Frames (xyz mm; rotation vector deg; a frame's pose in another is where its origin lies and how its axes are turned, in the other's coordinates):
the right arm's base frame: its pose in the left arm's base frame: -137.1 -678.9 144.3 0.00 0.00 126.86
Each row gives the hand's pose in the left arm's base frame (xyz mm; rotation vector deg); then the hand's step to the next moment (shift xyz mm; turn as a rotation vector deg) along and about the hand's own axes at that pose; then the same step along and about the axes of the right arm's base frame.
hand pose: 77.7 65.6 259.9 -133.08 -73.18 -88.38
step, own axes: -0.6 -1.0 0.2 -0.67 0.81 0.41
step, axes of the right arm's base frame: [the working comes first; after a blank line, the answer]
step, axes of the left arm's base frame: -0.6 0.4 -0.9 0.74 -0.73 -0.44

0.7 0.3 -0.9 -1.03 -0.15 -0.44
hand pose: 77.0 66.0 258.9 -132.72 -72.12 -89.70
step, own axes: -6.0 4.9 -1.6 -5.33 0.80 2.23
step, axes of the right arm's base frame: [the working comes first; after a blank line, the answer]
step, axes of the left arm's base frame: 1.2 -7.5 -2.3 1.41 -2.56 -5.04

-6.7 3.5 -2.3 -2.90 0.41 -5.04
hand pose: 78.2 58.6 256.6 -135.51 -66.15 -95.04
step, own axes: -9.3 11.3 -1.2 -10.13 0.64 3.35
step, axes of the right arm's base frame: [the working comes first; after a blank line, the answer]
step, axes of the left arm's base frame: 4.1 -13.8 -2.9 1.47 -4.61 -9.53

-13.5 4.9 -2.9 -4.57 1.59 -9.53
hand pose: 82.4 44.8 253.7 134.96 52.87 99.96
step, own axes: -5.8 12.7 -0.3 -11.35 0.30 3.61
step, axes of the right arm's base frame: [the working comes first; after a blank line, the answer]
step, axes of the left arm's base frame: 4.1 -13.4 0.2 1.34 -4.87 -10.79

-13.1 4.8 0.2 -4.70 1.85 -10.79
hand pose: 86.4 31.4 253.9 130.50 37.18 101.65
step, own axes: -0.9 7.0 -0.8 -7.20 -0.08 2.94
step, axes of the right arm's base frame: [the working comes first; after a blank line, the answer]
step, axes of the left arm's base frame: 0.6 -6.7 2.2 1.41 -2.77 -7.13

-5.8 3.5 2.2 -3.06 0.53 -7.13
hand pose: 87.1 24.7 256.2 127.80 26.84 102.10
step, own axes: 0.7 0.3 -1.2 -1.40 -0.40 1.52
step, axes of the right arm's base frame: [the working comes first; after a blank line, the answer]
step, axes of the left arm's base frame: -1.0 0.0 1.0 1.16 -0.18 -1.75

0.6 0.8 1.0 -0.84 -0.82 -1.75
